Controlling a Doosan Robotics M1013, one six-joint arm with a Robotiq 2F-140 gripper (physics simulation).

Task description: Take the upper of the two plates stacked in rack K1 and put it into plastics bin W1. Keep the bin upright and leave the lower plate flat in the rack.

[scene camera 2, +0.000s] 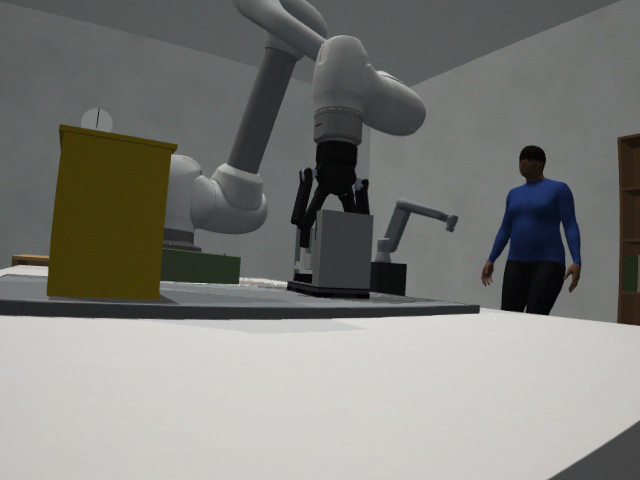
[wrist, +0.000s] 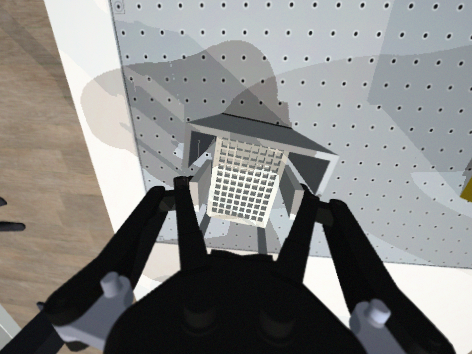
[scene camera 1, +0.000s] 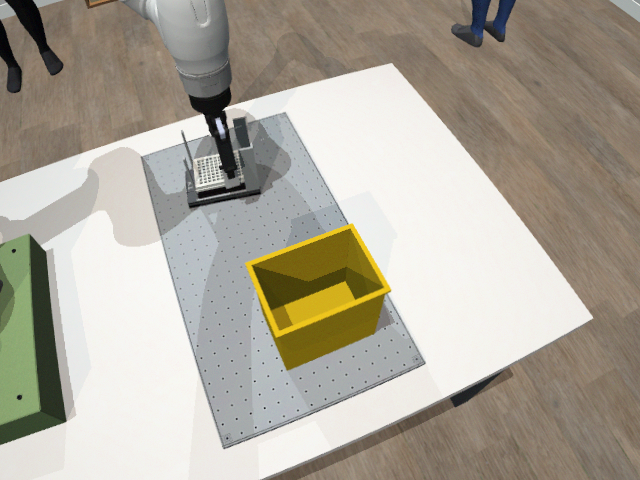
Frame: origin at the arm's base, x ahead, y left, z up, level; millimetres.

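Where they show: gripper, fingertip midpoint: (wrist: 246, 173) (scene camera 1: 226, 170); arm's base, link origin: (scene camera 2: 165, 249).
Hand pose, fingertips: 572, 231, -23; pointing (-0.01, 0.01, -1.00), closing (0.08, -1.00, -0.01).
Note:
Each offset is from my fingertips to the top centre of the thing, as dx, dy, dz. "pt": to the spot under its first point. Level surfaces: height alone.
The upper plate, an off-white plate with a grid of square wells @(pt -42, +3, +11) (scene camera 1: 206, 170) (wrist: 245, 187), lies level in rack K1 @(-17, +2, +98) (scene camera 1: 224, 197) (scene camera 2: 345, 253) (wrist: 240, 127), between its upright grey corner panels. The lower plate is hidden beneath it. My gripper (scene camera 1: 221, 166) (wrist: 246, 173) points straight down into the rack and is shut on the upper plate, with one pad against each side. In the second scene view a rack panel hides one fingertip. Plastics bin W1 @(+86, -374, +135) (scene camera 1: 330, 328) (scene camera 2: 108, 217) (wrist: 467, 192) is yellow, upright and open at the top, with its empty bottom visible.
Rack and bin stand apart on a grey perforated board (scene camera 1: 206, 289) (scene camera 2: 232, 310) (wrist: 340, 55) on the white table @(dz -58) (scene camera 1: 444, 206) (scene camera 2: 320, 392). A green block (scene camera 1: 20, 330) (scene camera 2: 201, 266) stands on the left. A person in blue (scene camera 2: 537, 222) is in the background, near a wooden shelf (scene camera 2: 624, 206).

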